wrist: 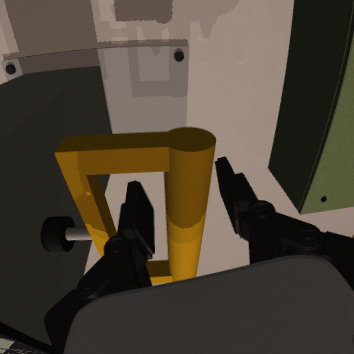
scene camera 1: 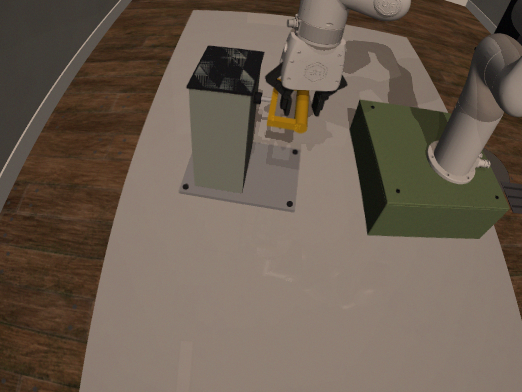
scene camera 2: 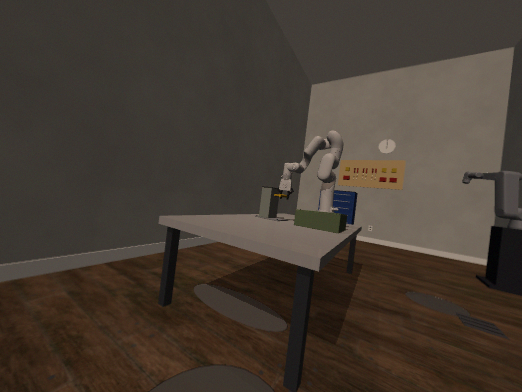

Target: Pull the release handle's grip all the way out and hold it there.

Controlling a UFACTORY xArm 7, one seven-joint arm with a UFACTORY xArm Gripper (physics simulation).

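Note:
The release handle is a yellow frame whose grip is a thick round bar [scene camera 1: 301,117] [wrist: 189,210]. A thin grey rod [wrist: 77,233] joins the frame to a black collar [scene camera 1: 257,97] [wrist: 56,234] on the side of the grey-green post [scene camera 1: 220,140] [scene camera 2: 267,202] [wrist: 40,150]. A short stretch of rod shows between collar and frame. My gripper [scene camera 1: 302,107] [wrist: 180,184] is partly open around the grip bar. One finger is inside the yellow frame, the other on the outer side, with visible gaps to the bar in the wrist view. It holds nothing.
The post stands on a grey base plate [scene camera 1: 272,185] [wrist: 160,115] bolted to the table [scene camera 1: 225,300] [scene camera 2: 240,229]. A green box [scene camera 1: 400,165] [scene camera 2: 317,221] [wrist: 335,150] under the arm's base stands to the right of the handle.

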